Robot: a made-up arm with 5 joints. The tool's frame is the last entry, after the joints.
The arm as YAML. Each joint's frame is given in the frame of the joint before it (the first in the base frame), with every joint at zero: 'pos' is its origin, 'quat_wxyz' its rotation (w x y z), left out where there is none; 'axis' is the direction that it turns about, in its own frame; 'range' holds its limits. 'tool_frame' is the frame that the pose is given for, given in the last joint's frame.
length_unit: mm
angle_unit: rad
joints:
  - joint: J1
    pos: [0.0, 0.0, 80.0]
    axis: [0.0, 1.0, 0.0]
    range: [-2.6, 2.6]
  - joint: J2
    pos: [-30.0, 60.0, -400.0]
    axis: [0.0, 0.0, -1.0]
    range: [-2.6, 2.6]
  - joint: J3
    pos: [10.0, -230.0, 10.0]
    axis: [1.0, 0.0, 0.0]
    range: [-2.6, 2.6]
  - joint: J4
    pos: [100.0, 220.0, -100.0]
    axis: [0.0, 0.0, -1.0]
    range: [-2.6, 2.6]
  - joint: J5
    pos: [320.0, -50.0, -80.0]
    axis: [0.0, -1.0, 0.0]
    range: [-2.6, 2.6]
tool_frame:
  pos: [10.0, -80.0, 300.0]
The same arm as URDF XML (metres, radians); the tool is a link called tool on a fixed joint. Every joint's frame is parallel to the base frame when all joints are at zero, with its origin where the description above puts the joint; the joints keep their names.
<robot name="arm">
<joint name="tool_fixed" type="fixed"><parent link="link5"/><child link="tool"/><origin xyz="0.0100 -0.0800 0.3000"/></joint>
<joint name="J5" type="revolute"><parent link="link4"/><child link="link5"/><origin xyz="0.3200 -0.0500 -0.0800"/><axis xyz="0 -1 0"/><limit lower="-2.6000" upper="2.6000"/></joint>
<joint name="J4" type="revolute"><parent link="link3"/><child link="link4"/><origin xyz="0.1000 0.2200 -0.1000"/><axis xyz="0 0 -1"/><limit lower="-2.6000" upper="2.6000"/></joint>
<joint name="J3" type="revolute"><parent link="link2"/><child link="link3"/><origin xyz="0.0100 -0.2300 0.0100"/><axis xyz="1 0 0"/><limit lower="-2.6000" upper="2.6000"/></joint>
<joint name="J2" type="revolute"><parent link="link1"/><child link="link2"/><origin xyz="-0.0300 0.0600 -0.4000"/><axis xyz="0 0 -1"/><limit lower="-2.6000" upper="2.6000"/></joint>
<joint name="J1" type="revolute"><parent link="base"/><child link="link1"/><origin xyz="0.0000 0.0000 0.0800"/><axis xyz="0 1 0"/><limit lower="-2.6000" upper="2.6000"/></joint>
<link name="base"/>
<link name="link1"/>
<link name="link2"/>
<link name="link3"/>
<link name="link4"/>
<link name="link5"/>
<link name="tool"/>
</robot>

